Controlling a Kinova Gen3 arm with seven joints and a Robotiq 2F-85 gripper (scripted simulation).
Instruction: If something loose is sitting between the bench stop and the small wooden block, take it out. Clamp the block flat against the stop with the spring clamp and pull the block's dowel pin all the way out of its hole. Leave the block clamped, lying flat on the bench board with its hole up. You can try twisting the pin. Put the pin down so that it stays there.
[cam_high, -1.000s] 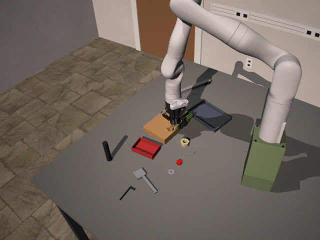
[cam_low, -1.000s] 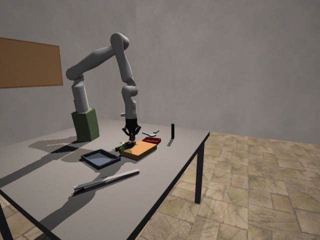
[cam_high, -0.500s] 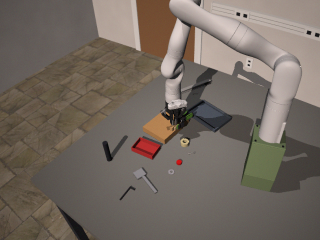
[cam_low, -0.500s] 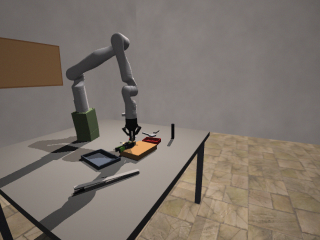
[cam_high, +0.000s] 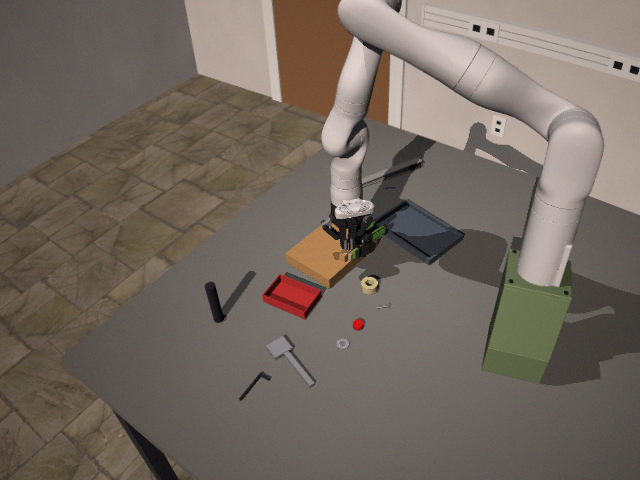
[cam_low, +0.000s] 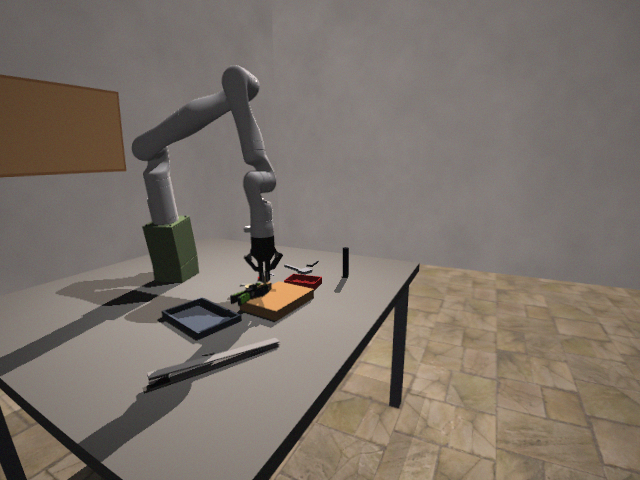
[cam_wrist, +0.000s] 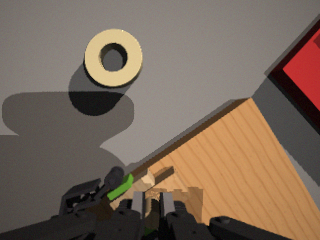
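Now: the wooden dowel pin 2 cm below my hand. Round my hand: wooden block 4 cm below; then tape roll 9 cm behind, 5 cm to the left, 7 cm below; then wooden bench board 5 cm ahead, 2 cm to the right, 6 cm below.
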